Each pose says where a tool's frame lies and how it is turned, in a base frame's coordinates. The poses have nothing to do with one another.
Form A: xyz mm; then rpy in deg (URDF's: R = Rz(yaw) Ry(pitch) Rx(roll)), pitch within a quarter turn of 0, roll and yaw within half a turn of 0.
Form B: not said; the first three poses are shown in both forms.
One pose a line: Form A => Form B
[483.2, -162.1, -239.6, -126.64, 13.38, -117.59] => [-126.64, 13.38, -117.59, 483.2, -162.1, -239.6]
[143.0, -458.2, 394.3, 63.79, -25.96, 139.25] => [63.79, -25.96, 139.25, 143.0, -458.2, 394.3]
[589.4, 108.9, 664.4, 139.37, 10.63, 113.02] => [139.37, 10.63, 113.02, 589.4, 108.9, 664.4]
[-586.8, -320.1, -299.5, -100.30, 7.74, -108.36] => [-100.30, 7.74, -108.36, -586.8, -320.1, -299.5]
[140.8, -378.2, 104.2, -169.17, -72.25, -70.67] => [-169.17, -72.25, -70.67, 140.8, -378.2, 104.2]
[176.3, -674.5, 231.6, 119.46, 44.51, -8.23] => [119.46, 44.51, -8.23, 176.3, -674.5, 231.6]
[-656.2, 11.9, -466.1, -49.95, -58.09, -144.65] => [-49.95, -58.09, -144.65, -656.2, 11.9, -466.1]
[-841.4, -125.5, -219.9, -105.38, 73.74, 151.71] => [-105.38, 73.74, 151.71, -841.4, -125.5, -219.9]
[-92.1, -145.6, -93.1, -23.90, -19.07, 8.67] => [-23.90, -19.07, 8.67, -92.1, -145.6, -93.1]
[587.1, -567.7, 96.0, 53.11, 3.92, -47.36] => [53.11, 3.92, -47.36, 587.1, -567.7, 96.0]
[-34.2, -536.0, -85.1, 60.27, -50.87, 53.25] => [60.27, -50.87, 53.25, -34.2, -536.0, -85.1]
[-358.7, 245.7, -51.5, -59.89, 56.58, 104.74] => [-59.89, 56.58, 104.74, -358.7, 245.7, -51.5]
